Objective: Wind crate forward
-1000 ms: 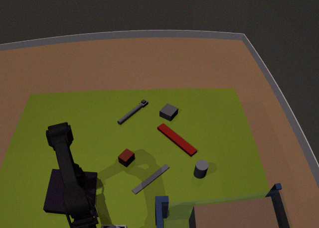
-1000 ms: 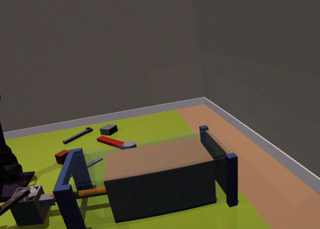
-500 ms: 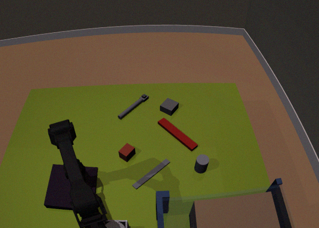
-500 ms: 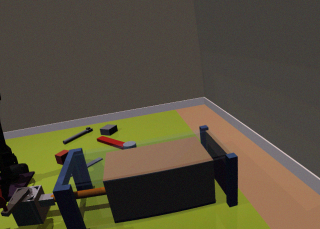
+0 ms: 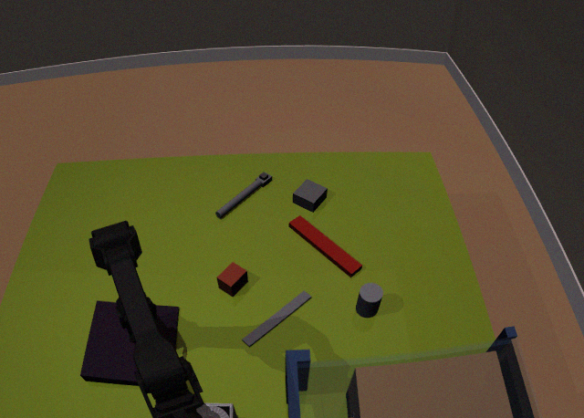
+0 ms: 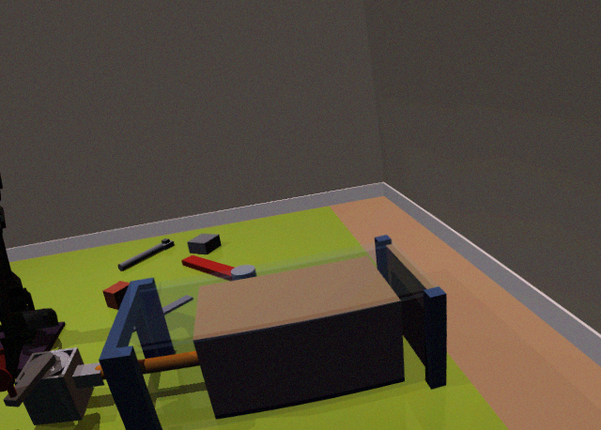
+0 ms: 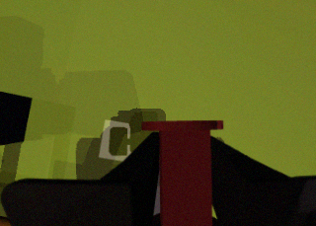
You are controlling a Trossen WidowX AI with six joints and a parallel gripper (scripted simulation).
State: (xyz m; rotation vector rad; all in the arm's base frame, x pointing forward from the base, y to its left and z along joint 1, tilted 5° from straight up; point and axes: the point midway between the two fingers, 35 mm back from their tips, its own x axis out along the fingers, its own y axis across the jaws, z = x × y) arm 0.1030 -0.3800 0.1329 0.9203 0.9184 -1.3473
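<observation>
Right now the red crank grip is 20 mm to the left of my gripper tip. Round my gripper tip: winch handle: 10 mm ahead, 50 mm to the left, 30 mm below; then blue steel frame: 190 mm ahead, 90 mm to the left, 20 mm below; then grey winch: 20 mm ahead, 110 mm to the left, 100 mm below.
</observation>
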